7 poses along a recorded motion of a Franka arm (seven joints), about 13 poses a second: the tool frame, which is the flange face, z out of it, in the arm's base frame.
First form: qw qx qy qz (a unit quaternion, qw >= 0); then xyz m.
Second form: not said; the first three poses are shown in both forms.
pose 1, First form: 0.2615 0.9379 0.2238 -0.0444 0.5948 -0.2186 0.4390
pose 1, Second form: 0.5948 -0.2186 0.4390 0.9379 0.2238 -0.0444 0.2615
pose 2, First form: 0.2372 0.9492 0.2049 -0.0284 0.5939 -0.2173 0.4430
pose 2, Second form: 0.5939 -0.2173 0.4430 0.9492 0.2049 -0.0284 0.2372
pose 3, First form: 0.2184 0.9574 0.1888 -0.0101 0.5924 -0.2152 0.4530
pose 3, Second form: 0.5924 -0.2152 0.4530 0.9574 0.1888 -0.0101 0.2184
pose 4, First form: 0.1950 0.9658 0.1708 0.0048 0.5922 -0.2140 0.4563
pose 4, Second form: 0.5922 -0.2140 0.4563 0.9658 0.1708 0.0048 0.1950
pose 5, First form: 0.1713 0.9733 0.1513 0.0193 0.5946 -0.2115 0.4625
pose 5, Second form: 0.5946 -0.2115 0.4625 0.9733 0.1513 0.0193 0.1713
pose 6, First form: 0.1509 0.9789 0.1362 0.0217 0.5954 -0.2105 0.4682
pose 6, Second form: 0.5954 -0.2105 0.4682 0.9789 0.1362 0.0217 0.1509
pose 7, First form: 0.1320 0.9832 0.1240 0.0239 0.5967 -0.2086 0.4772
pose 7, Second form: 0.5967 -0.2086 0.4772 0.9832 0.1240 0.0239 0.1320
